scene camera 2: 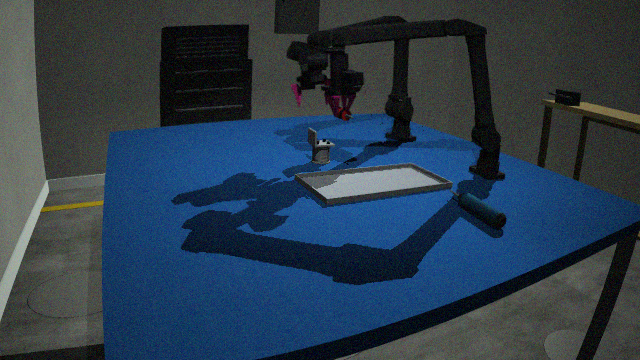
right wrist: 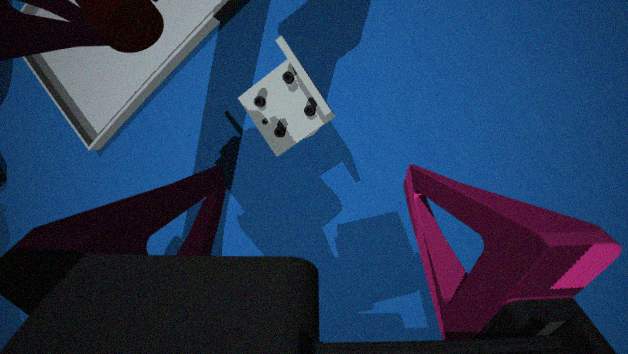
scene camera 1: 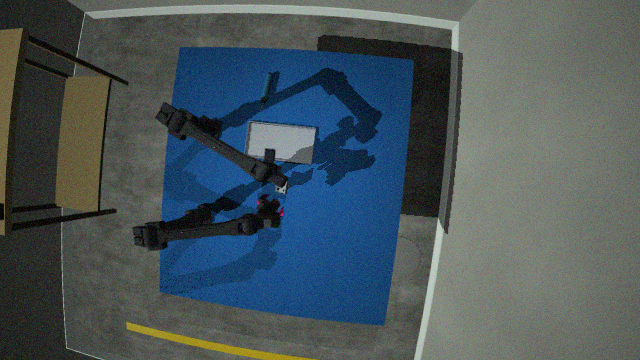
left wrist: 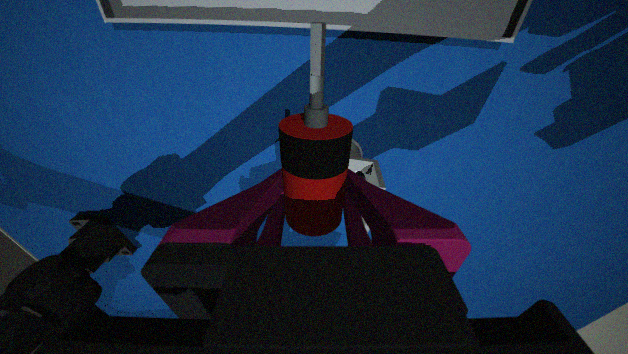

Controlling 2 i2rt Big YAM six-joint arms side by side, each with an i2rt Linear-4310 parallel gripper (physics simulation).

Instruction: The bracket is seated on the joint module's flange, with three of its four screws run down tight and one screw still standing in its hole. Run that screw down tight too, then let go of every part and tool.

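Where they show: left gripper, fingertip midpoint: [scene camera 2: 340,116] [right wrist: 131,15] [left wrist: 314,177]; right gripper, fingertip midpoint: [scene camera 2: 312,105] [right wrist: 314,175]; left arm's base, link origin: [scene camera 2: 486,174] [scene camera 1: 214,129]; right arm's base, link origin: [scene camera 2: 400,138] [scene camera 1: 204,214] [left wrist: 107,233].
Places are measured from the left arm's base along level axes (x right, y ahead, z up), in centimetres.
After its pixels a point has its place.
The pale bracket [scene camera 1: 281,188] @(x 25.8, y 52.8, z 6.6 cm) [scene camera 2: 325,144] @(x 21.7, y 52.2, z 6.7 cm) [right wrist: 285,100] @(x 24.3, y 52.9, z 6.6 cm) sits on the round grey joint module [scene camera 2: 321,156] @(x 22.0, y 53.3, z 2.6 cm), its upright plate to one side. Four dark screw heads show on it in the right wrist view; which one stands higher is unclear. In the left wrist view the bracket [left wrist: 369,169] @(x 22.2, y 55.3, z 6.6 cm) is partly hidden behind a finger. My left gripper [scene camera 2: 341,106] @(x 17.2, y 49.1, z 16.7 cm) [left wrist: 314,177] @(x 17.2, y 49.1, z 16.7 cm) is shut on the red-and-black screwdriver [scene camera 2: 343,115] @(x 13.3, y 49.7, z 17.7 cm) [left wrist: 315,187] @(x 15.7, y 49.1, z 19.5 cm) [right wrist: 132,25] @(x 19.0, y 49.5, z 18.1 cm), held above the table, away from the bracket. My right gripper [scene camera 1: 270,206] @(x 31.4, y 53.9, z 18.2 cm) [right wrist: 314,175] @(x 31.4, y 53.9, z 18.2 cm) is open and empty, above the table near the bracket.
A shallow white tray with a grey rim [scene camera 1: 316,145] [scene camera 2: 390,194] @(x -11.7, y 44.9, z 0.5 cm) [left wrist: 225,16] @(x 10.5, y 37.4, z 0.4 cm) [right wrist: 156,84] @(x 11.2, y 38.5, z 0.5 cm) lies beside the bracket. A blue-handled driver [scene camera 1: 268,85] @(x -32.8, y 29.8, z 3.6 cm) [scene camera 2: 481,210] @(x -34.2, y 30.4, z 2.8 cm) lies beyond the tray on the blue table [scene camera 1: 345,250] @(x 54.8, y 98.3, z 0.0 cm) [scene camera 2: 225,310] @(x -54.5, y 95.1, z 0.0 cm).
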